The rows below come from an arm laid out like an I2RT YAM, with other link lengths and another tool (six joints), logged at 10 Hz.
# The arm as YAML. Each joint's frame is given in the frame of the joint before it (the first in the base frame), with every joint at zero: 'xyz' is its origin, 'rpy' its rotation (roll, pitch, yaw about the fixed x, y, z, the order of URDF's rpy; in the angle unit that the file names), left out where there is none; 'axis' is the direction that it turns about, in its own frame. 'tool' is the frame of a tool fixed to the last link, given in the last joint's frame.
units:
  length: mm
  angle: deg
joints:
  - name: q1
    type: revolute
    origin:
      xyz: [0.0, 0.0, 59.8]
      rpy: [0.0, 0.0, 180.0]
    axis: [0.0, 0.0, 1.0]
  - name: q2
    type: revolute
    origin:
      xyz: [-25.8, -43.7, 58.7]
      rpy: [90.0, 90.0, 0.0]
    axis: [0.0, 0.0, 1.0]
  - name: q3
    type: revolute
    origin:
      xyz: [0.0, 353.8, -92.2]
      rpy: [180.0, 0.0, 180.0]
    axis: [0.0, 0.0, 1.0]
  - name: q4
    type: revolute
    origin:
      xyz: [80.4, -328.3, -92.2]
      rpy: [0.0, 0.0, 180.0]
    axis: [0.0, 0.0, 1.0]
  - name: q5
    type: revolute
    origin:
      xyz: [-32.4, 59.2, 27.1]
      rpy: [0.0, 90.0, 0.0]
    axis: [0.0, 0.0, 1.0]
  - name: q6
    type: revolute
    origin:
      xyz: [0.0, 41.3, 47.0]
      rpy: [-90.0, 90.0, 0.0]
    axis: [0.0, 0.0, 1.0]
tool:
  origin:
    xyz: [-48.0, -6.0, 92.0]
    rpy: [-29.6, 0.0, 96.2]
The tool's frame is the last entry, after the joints.
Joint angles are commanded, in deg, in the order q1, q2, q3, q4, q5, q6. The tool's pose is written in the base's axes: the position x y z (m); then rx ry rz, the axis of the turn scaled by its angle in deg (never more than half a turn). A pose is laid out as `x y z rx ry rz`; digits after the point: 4 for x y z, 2 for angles.
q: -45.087 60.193 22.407 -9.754 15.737 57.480
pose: 0.2046 -0.1733 0.1169 21.33 147.85 -11.16
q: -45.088 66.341 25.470 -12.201 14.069 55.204
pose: 0.2121 -0.1763 0.1073 19.20 153.26 -5.63
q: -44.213 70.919 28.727 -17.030 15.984 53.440
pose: 0.2122 -0.1780 0.1014 18.65 160.20 -2.62
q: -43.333 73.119 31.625 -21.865 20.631 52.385
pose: 0.2069 -0.1833 0.1047 19.69 166.41 -4.18
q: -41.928 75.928 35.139 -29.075 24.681 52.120
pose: 0.2015 -0.1827 0.1089 20.40 173.99 -3.15
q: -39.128 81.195 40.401 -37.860 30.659 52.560
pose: 0.2019 -0.1842 0.1155 -18.84 -173.49 2.95
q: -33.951 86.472 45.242 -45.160 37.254 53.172
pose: 0.2130 -0.1804 0.1229 -12.21 -164.40 5.75
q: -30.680 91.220 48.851 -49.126 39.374 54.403
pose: 0.2293 -0.1769 0.1222 -8.41 -159.90 5.77
